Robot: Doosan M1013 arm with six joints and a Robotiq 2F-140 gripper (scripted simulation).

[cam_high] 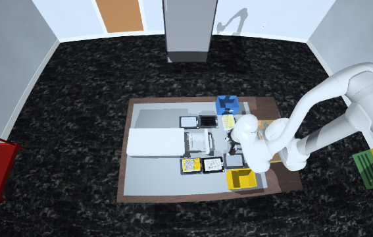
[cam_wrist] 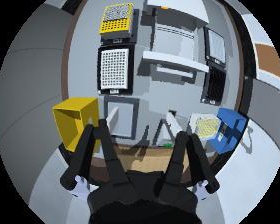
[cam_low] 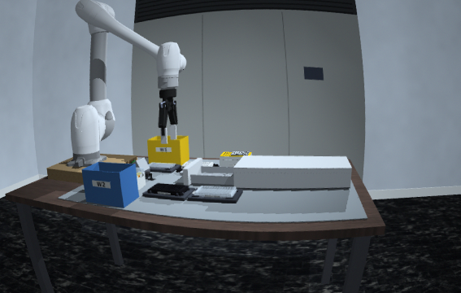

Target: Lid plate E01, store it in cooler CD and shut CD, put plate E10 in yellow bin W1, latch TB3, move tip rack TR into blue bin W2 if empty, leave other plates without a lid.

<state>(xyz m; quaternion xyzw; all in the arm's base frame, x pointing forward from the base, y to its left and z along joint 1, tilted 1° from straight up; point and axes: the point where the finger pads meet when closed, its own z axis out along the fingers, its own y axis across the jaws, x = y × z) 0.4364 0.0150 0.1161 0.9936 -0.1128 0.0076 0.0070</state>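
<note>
My hand is 7 cm past the grey plate lid, 9 cm to the right of it and 15 cm above it. Also, from my hand: white well plate 11 cm ahead, 7 cm to the left, 14 cm below; then grey nest 7 cm behind, 9 cm to the left, 16 cm below; then green key DONE 16 cm behind, 7 cm to the right, 10 cm below.
</note>
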